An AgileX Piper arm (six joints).
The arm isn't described. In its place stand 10 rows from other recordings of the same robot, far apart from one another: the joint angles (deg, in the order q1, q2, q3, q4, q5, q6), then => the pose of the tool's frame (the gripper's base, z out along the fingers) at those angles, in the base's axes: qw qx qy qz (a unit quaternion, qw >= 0); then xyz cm.
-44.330, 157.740, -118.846, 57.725, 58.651, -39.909 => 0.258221, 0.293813, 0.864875, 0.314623, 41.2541, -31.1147, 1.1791
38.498, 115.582, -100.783, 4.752, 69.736, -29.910 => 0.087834, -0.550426, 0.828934, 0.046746, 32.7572, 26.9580, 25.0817
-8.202, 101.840, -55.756, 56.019, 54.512, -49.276 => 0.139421, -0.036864, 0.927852, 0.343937, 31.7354, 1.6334, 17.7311
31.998, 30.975, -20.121, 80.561, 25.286, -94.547 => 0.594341, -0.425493, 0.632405, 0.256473, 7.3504, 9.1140, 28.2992
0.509, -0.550, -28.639, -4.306, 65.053, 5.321 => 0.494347, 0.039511, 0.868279, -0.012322, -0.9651, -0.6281, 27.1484
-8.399, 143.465, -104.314, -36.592, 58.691, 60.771 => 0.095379, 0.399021, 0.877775, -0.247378, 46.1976, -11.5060, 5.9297
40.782, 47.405, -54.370, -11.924, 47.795, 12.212 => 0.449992, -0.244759, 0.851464, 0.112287, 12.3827, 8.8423, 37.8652
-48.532, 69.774, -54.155, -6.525, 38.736, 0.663 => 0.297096, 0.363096, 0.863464, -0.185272, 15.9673, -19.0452, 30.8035
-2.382, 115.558, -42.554, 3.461, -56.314, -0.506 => 0.630683, 0.041539, 0.774531, -0.024811, 35.9441, -1.9527, 11.8342
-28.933, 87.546, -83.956, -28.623, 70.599, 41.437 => 0.200526, 0.517562, 0.801188, -0.223644, 25.0271, -18.5327, 36.0350
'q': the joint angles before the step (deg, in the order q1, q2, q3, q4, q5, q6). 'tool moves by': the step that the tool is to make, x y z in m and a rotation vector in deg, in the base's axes. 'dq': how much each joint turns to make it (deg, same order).
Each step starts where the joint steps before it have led.
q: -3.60, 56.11, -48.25, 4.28, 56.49, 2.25
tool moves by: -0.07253, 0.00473, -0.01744, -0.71, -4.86, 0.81
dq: 0.00, -18.79, 11.37, 0.00, 2.58, -0.74
